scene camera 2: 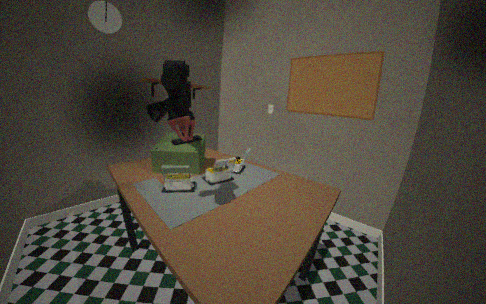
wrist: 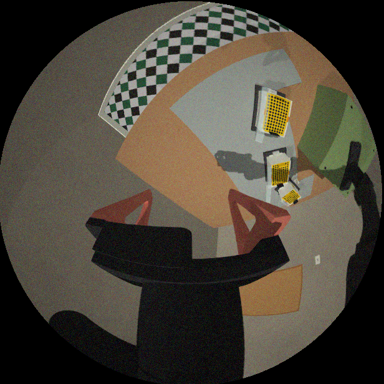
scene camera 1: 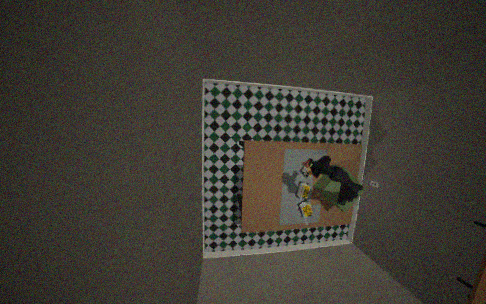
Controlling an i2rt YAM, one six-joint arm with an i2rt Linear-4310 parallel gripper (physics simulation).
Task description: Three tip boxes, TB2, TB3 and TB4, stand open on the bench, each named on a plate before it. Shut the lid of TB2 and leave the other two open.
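Seen in the pictures: gripper, between the fingertips: [scene camera 2: 188, 140] [scene camera 1: 305, 167]; arm's base, origin of its link: [scene camera 1: 343, 194].
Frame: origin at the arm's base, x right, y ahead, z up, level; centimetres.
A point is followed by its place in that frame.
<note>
Three white tip boxes with yellow tip racks stand in a row, their lids raised. The plate names cannot be read. One end box [scene camera 1: 306, 170] {z -5.4, x 14.6, y 39.3 cm} [scene camera 2: 178, 182] {z -11.5, x 18.2, y 35.9 cm} [wrist: 276, 115] is largest in the wrist view, a clear lid along its left side. The middle box [scene camera 1: 303, 191] {z -3.3, x -4.1, y 38.4 cm} [scene camera 2: 218, 174] {z -11.2, x -3.0, y 37.0 cm} [wrist: 279, 171] is beside it. The other end box [scene camera 1: 306, 209] [scene camera 2: 238, 165] {z -12.6, x -22.9, y 28.8 cm} [wrist: 289, 195] has its lid tilted back in scene view 2. My gripper [scene camera 1: 308, 164] {z 10.7, x 18.9, y 51.7 cm} [scene camera 2: 184, 135] {z 10.7, x 18.9, y 51.7 cm} [wrist: 189, 193], with red fingers, is open and empty, in the air above the first end box's side of the row.
The boxes stand on a grey-blue mat [scene camera 1: 292, 212] {z -17.8, x -31.9, y 34.1 cm} [scene camera 2: 175, 210] {z -17.8, x 24.2, y 48.5 cm} [wrist: 215, 115] on the brown bench [scene camera 1: 260, 185] {z -18.1, x -9.1, y 73.5 cm} [scene camera 2: 260, 235] {z -18.1, x 5.0, y 77.3 cm} [wrist: 165, 150]. A green block [scene camera 1: 326, 187] {z -3.7, x 2.7, y 16.0 cm} [scene camera 2: 177, 157] {z -7.4, x 10.7, y 11.7 cm} [wrist: 317, 122] stands behind the row under the black arm. A shadow falls on the mat near the middle box.
</note>
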